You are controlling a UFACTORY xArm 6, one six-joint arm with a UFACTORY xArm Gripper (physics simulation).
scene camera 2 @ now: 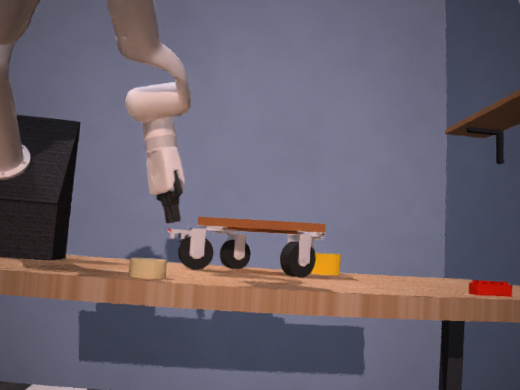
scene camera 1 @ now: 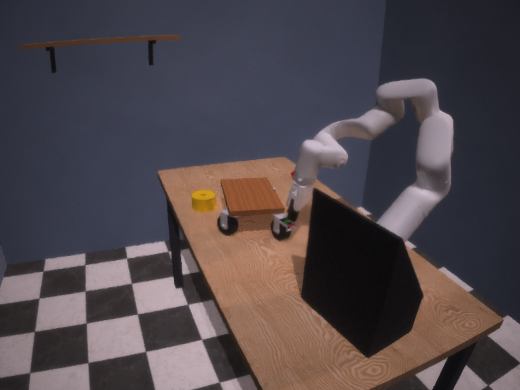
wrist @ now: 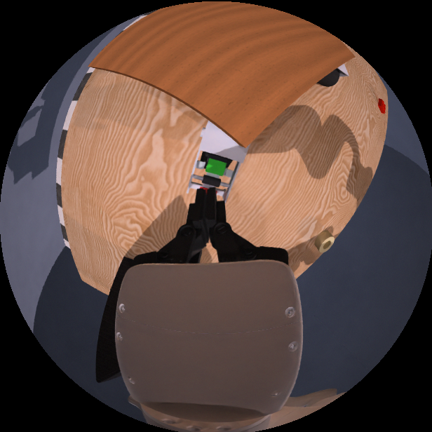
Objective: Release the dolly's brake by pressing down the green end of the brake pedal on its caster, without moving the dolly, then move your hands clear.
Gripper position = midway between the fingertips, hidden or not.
Note:
In view: my gripper (scene camera 2: pixel 173 222), a dolly (scene camera 2: pixel 297 259) and a beige ring (scene camera 2: pixel 146 268).
The dolly is seen too in scene camera 1 (scene camera 1: pixel 247 196) and in the wrist view (wrist: pixel 240 74). My gripper is seen too in the wrist view (wrist: pixel 208 199).

